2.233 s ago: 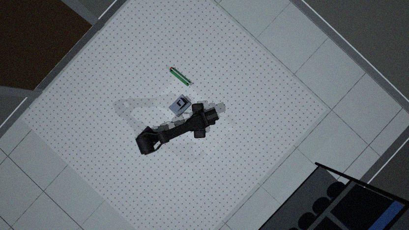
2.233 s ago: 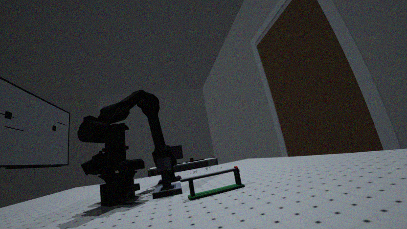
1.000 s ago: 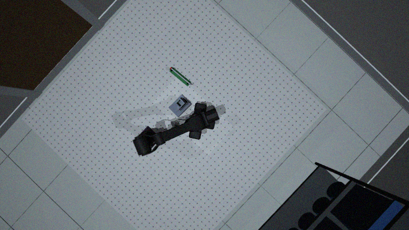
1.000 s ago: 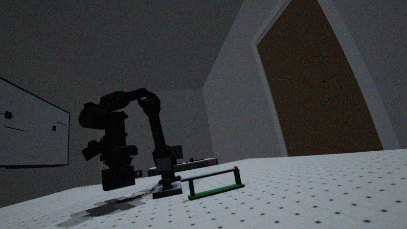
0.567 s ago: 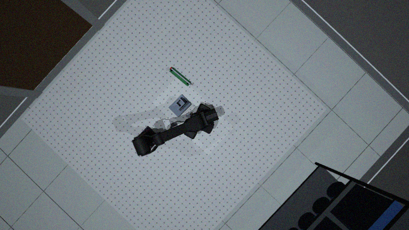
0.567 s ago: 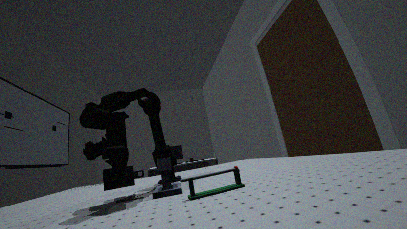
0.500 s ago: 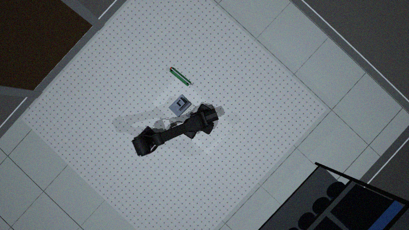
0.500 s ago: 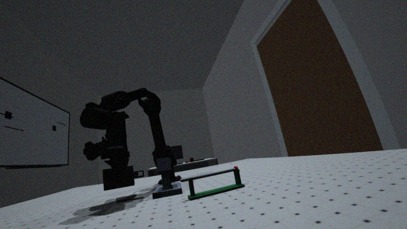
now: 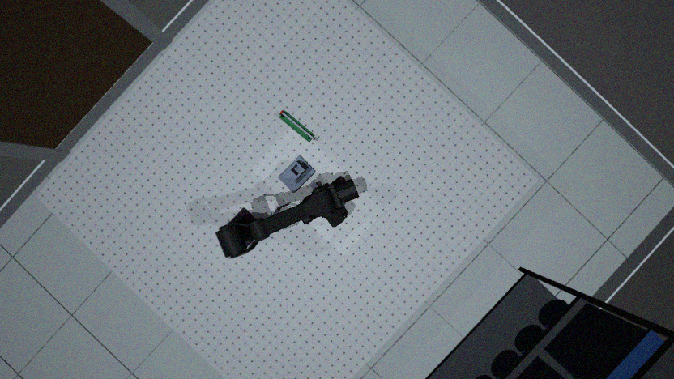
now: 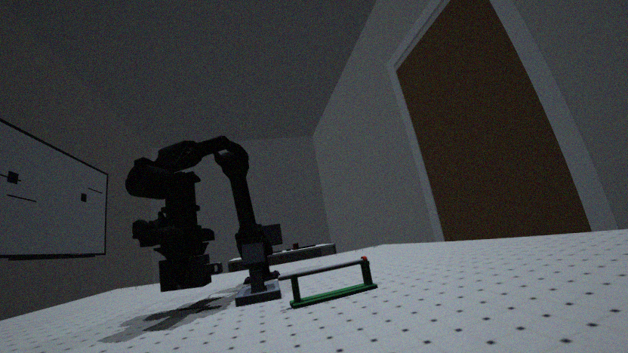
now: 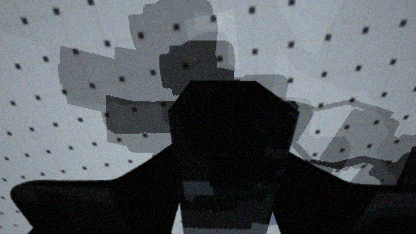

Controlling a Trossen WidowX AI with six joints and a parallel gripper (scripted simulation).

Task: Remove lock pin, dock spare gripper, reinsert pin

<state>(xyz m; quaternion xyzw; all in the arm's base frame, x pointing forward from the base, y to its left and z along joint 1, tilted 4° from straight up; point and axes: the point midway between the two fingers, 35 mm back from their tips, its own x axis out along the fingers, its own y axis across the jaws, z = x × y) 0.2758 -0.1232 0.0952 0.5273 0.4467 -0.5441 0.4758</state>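
Now: the spare gripper 1 cm to the left of my gripper tip and 2 cm above it. From my gripper tip the other things lie so: green rack (11 cm ahead, 26 cm to the left, 3 cm below); grey mount (14 cm to the left).
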